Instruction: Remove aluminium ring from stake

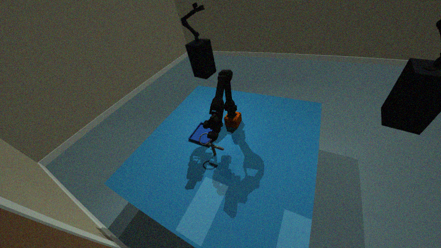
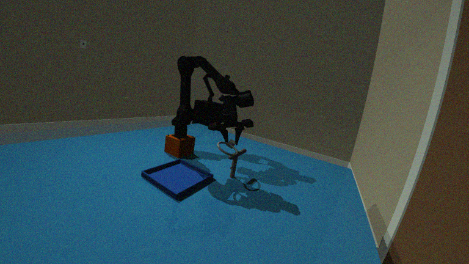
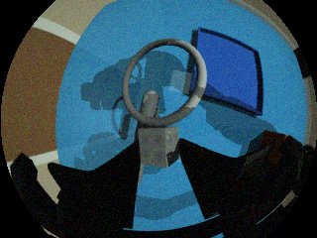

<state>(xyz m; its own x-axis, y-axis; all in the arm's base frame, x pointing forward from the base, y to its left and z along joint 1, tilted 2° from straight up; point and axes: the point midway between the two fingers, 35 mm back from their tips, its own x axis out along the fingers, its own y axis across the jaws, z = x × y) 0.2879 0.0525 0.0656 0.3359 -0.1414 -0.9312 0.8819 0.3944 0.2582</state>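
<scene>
Right now the aluminium ring is 5 cm to the right of my gripper tip and 2 cm ahead of it. Also, from my gripper tip: blue tray 19 cm to the right, 12 cm below, 9 cm behind.
</scene>
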